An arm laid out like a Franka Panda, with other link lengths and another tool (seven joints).
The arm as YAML. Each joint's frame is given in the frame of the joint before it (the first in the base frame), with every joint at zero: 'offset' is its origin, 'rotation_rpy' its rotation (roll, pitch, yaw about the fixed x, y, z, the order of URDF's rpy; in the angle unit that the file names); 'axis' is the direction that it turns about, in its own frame. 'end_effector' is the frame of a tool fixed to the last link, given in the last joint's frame.
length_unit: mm
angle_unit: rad
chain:
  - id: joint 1
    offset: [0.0, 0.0, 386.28]
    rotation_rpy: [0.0, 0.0, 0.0]
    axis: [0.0, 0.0, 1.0]
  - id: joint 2
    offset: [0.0, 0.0, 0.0]
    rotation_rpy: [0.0, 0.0, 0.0]
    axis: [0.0, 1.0, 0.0]
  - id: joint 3
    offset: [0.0, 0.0, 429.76]
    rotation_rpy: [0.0, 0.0, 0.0]
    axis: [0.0, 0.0, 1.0]
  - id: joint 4
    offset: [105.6, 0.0, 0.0]
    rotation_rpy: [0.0, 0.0, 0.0]
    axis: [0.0, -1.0, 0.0]
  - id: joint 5
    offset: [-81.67, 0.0, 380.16]
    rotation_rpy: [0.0, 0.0, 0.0]
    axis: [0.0, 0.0, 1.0]
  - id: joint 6
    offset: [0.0, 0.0, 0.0]
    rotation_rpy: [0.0, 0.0, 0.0]
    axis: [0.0, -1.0, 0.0]
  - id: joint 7
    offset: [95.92, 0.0, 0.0]
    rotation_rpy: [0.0, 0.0, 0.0]
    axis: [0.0, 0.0, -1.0]
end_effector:
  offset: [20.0, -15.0, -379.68]
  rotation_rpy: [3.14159, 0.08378, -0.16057]
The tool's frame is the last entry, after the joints.
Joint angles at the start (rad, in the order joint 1, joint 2, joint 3, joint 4, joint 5, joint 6, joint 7):
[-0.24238 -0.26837 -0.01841 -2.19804 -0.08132 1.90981 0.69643]
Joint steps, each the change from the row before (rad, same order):
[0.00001 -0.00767 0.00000 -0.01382 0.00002 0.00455 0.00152]
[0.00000 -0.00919 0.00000 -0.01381 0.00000 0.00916 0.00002]
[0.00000 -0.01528 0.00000 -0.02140 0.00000 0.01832 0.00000]
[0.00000 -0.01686 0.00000 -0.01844 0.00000 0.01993 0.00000]
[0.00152 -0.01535 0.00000 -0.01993 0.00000 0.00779 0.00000]
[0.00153 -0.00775 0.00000 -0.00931 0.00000 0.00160 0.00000]
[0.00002 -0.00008 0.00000 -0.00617 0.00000 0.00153 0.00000]
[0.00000 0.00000 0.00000 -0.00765 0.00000 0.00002 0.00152]
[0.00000 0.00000 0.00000 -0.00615 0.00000 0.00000 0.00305]
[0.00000 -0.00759 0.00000 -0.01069 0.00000 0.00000 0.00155]
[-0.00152 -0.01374 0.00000 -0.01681 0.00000 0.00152 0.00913]
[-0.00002 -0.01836 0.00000 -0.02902 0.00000 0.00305 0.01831]
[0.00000 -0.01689 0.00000 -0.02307 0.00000 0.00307 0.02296]
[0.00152 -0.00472 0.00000 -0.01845 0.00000 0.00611 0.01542]
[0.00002 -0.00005 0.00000 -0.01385 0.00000 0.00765 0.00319]
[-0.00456 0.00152 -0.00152 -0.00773 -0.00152 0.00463 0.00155]
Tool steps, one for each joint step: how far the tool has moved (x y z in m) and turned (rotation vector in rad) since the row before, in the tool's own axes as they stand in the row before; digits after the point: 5 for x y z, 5 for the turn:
[-0.00291 0.00299 0.00296 -0.00089 -0.00127 0.00108]
[-0.00182 0.00169 0.00172 0.00360 0.00276 -0.00069]
[-0.00188 0.00147 0.00171 0.00947 0.00766 -0.00135]
[-0.00073 0.00018 -0.00072 0.01406 0.01174 -0.00139]
[-0.00450 0.00357 0.00224 0.00264 0.00186 -0.00217]
[-0.00284 0.00199 0.00106 0.00011 -0.00006 -0.00170]
[-0.00144 0.00145 0.00291 -0.00334 -0.00311 -0.00020]
[-0.00225 0.00239 0.00388 -0.00550 -0.00515 0.00141]
[-0.00183 0.00197 0.00312 -0.00429 -0.00414 0.00296]
[-0.00316 0.00343 0.00212 -0.00208 -0.00218 0.00145]
[-0.00426 0.00561 0.00246 -0.00016 -0.00132 0.01038]
[-0.00792 0.00878 0.00660 -0.00395 -0.00531 0.01780]
[-0.00611 0.00707 0.00439 -0.00023 -0.00228 0.02248]
[-0.00435 0.00415 0.00668 -0.00456 -0.00490 0.01328]
[-0.00216 0.00240 0.00605 -0.00443 -0.00401 0.00253]
[0.00088 0.00319 0.00394 -0.00365 -0.00271 0.00650]

